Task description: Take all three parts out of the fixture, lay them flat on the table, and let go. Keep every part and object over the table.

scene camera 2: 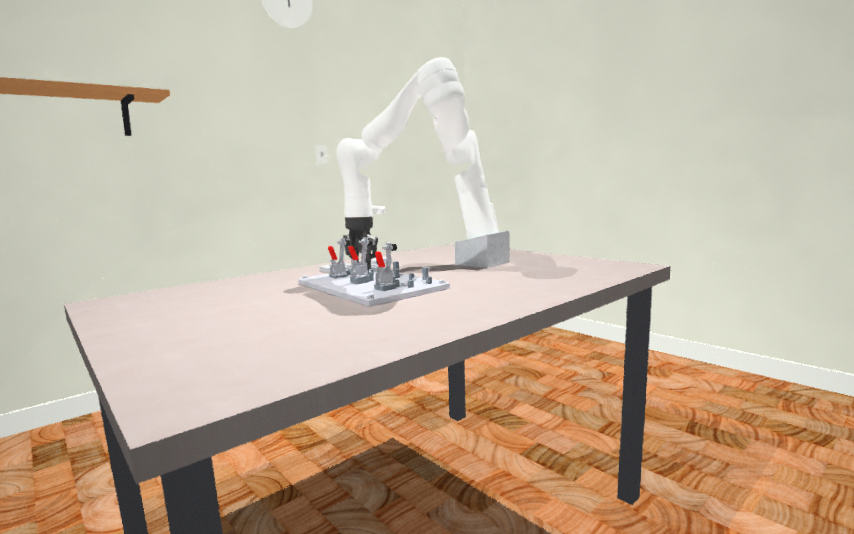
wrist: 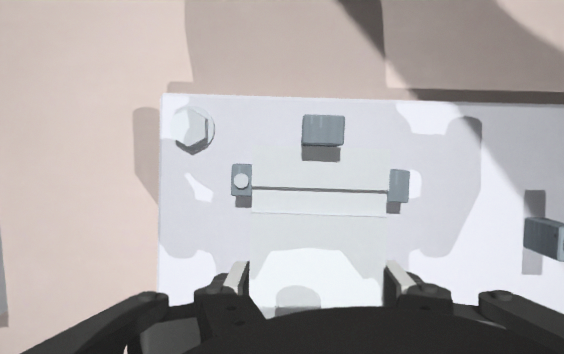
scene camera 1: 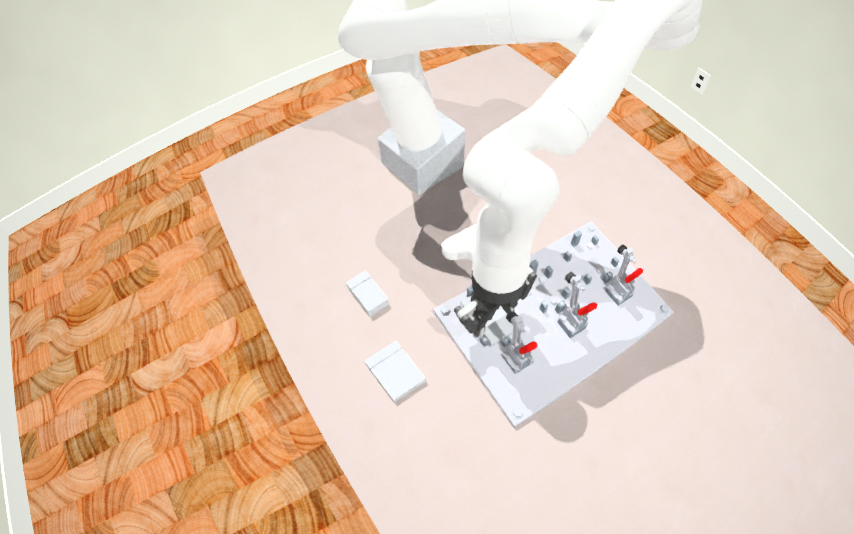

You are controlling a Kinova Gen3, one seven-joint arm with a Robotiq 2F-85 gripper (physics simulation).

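Pixels of known places: gripper, fingertip midpoint: [wrist: 314, 284] [scene camera 1: 492, 324]; arm's base, link origin: [scene camera 2: 482, 236] [scene camera 1: 419, 132].
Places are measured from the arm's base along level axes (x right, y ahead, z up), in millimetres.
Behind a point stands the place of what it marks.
Note:
A pale stepped part [scene camera 1: 500, 331] {x 65, y 419, z -55 mm} [wrist: 320, 232] {x 66, y 371, z -55 mm} lies flat on the fixture plate [scene camera 1: 541, 395] {x 59, y 538, z -71 mm} [wrist: 187, 225] {x 119, y 377, z -71 mm}, between small grey locating blocks. My gripper [scene camera 1: 496, 319] {x 65, y 396, z -71 mm} [scene camera 2: 360, 255] [wrist: 314, 284] {x 65, y 396, z -71 mm} points down and is shut on this part, one finger against each long side. The part's far end is hidden under the gripper in the wrist view. The other two parts, a narrow one [scene camera 1: 368, 294] {x 221, y 254, z -66 mm} and a wider one [scene camera 1: 395, 372] {x 238, y 399, z -71 mm}, lie flat on the table beside the plate, apart from each other.
Three toggle clamps with red handles, a near one [scene camera 1: 517, 353] {x 67, y 470, z -39 mm}, a middle one [scene camera 1: 573, 319] {x -40, y 465, z -34 mm} and a far one [scene camera 1: 620, 287] {x -149, y 455, z -39 mm}, stand upright on the plate with arms raised. The near clamp is close to my fingers. Grey posts rise from the plate. The robot base [scene camera 1: 434, 157] {x 2, y 69, z -11 mm} [scene camera 2: 482, 249] {x -60, y 54, z -31 mm} stands behind.

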